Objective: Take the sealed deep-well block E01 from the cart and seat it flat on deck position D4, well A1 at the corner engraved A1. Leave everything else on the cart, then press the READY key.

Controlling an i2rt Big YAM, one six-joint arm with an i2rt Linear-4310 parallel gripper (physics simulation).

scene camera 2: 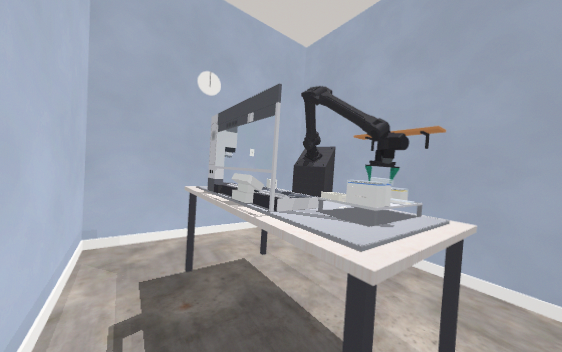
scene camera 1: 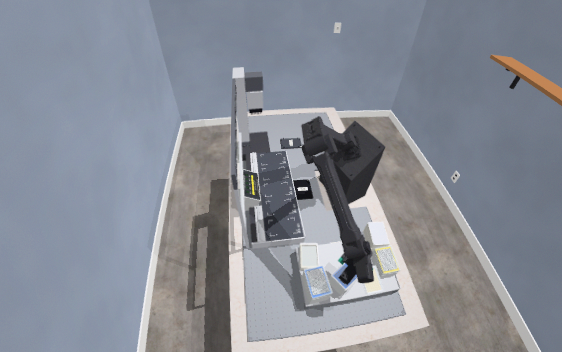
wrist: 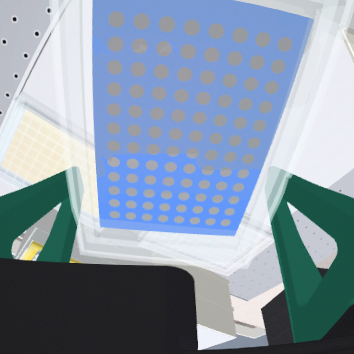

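Note:
My gripper [scene camera 1: 351, 267] [scene camera 2: 382, 174] [wrist: 173, 177] points down over the cart [scene camera 1: 353, 296] [scene camera 2: 419, 205]. Its green fingers are shut on a clear box-shaped piece [scene camera 2: 381, 179] [wrist: 260, 200], one on each long side. No E01 label is readable on it. In the wrist view, a blue block top with rows of grey round wells [wrist: 170, 114] shows through the clear piece; whether they touch is unclear. In scene camera 1, a blue-rimmed box [scene camera 1: 338, 279] sits under the gripper, partly hidden. The dark deck [scene camera 1: 280, 200] has several marked positions; D4 and its A1 engraving are unreadable. The READY key cannot be identified.
The cart also bears a blue-rimmed rack [scene camera 1: 317, 282], a yellow-rimmed rack [scene camera 1: 386, 260], a white box [scene camera 1: 378, 234], a pale tray [scene camera 1: 308, 255] and a cream plate [scene camera 1: 373, 285] [wrist: 42, 150]. A tall frame [scene camera 1: 237, 120] [scene camera 2: 275, 155] and a tilted screen [scene camera 1: 251, 185] stand along the deck.

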